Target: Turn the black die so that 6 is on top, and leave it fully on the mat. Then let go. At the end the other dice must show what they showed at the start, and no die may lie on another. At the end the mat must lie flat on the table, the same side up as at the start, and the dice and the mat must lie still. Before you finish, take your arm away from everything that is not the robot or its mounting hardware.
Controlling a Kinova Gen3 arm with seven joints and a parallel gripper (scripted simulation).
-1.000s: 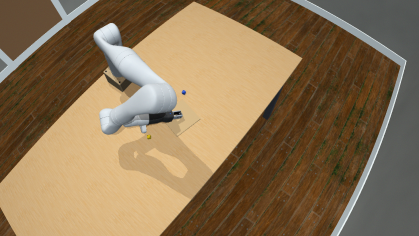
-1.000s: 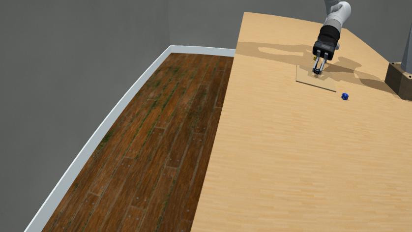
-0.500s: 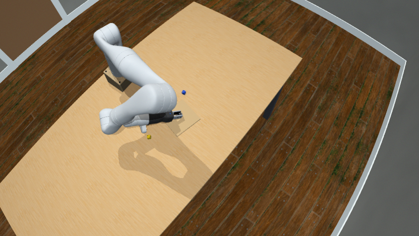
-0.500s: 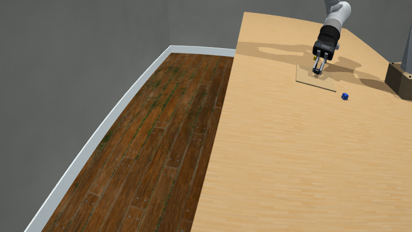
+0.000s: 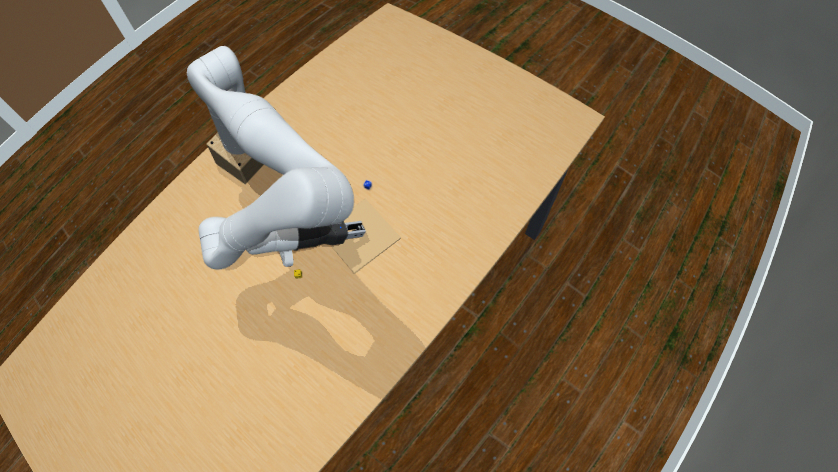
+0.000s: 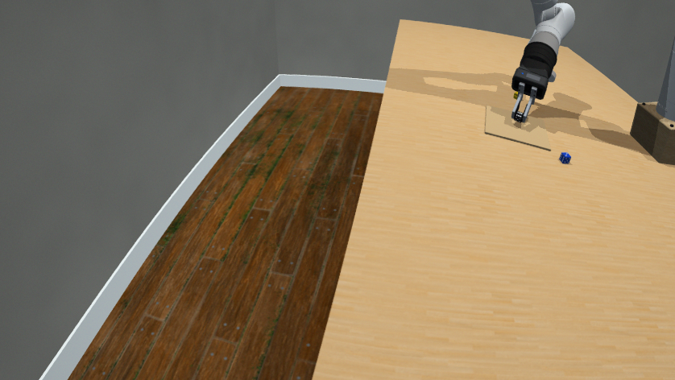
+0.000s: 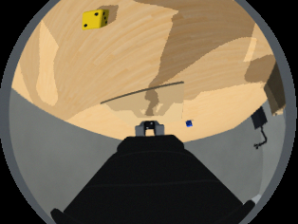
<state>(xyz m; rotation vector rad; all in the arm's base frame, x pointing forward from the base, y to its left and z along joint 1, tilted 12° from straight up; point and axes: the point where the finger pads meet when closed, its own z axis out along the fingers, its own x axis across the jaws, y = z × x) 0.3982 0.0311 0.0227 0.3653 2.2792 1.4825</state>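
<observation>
My hand is 1 cm to the right of the tan mat and 3 cm above it. The rest, counted from my hand: black die 1 cm to the left, 1 cm below; blue die 8 cm behind, 12 cm to the left, 3 cm below; yellow die 4 cm behind, 16 cm to the right, 3 cm below.
</observation>
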